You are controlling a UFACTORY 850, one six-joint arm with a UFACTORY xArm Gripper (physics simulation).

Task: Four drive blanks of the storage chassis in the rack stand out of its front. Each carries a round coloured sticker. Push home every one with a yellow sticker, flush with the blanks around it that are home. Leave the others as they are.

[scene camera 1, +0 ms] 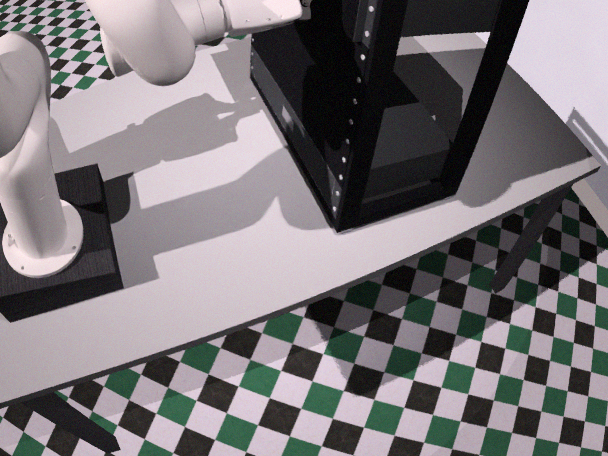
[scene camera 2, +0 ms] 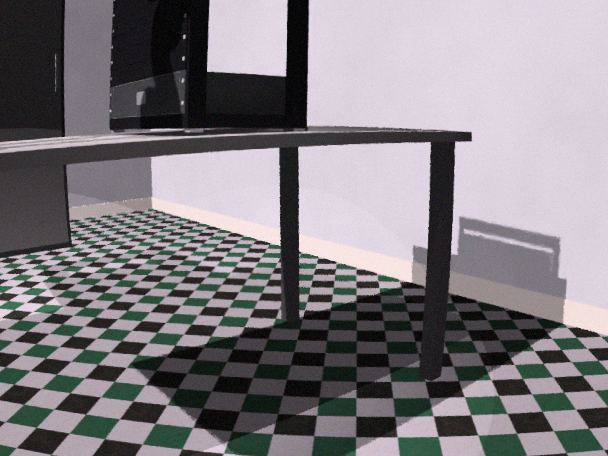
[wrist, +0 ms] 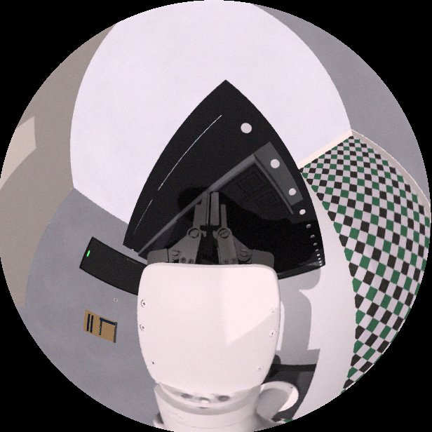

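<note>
The black rack (scene camera 1: 477, 105) (scene camera 2: 297, 50) (wrist: 225, 95) stands on the table. In the wrist view, the storage chassis (wrist: 230, 176) shows as a dark front with a grey upper edge. Faint square outlines of blanks (wrist: 248, 183) show right of the fingers. No coloured sticker shows in any view, and which blanks stand out cannot be told. My gripper (wrist: 210, 200) is shut and empty, its tips over the chassis front near the upper edge. The fingers and their shadow hide part of the front; contact cannot be told. In scene camera 1 the fingers are lost against the dark rack.
The rack's screw-dotted front post (scene camera 1: 352, 135) is beside the arm's reach. A lower dark unit (scene camera 1: 410, 142) sits in the rack's bottom. The arm's base stands on a black block (scene camera 1: 95, 250) on the grey table (scene camera 1: 225, 270). A dark cabinet (scene camera 2: 30, 65) shows at far left.
</note>
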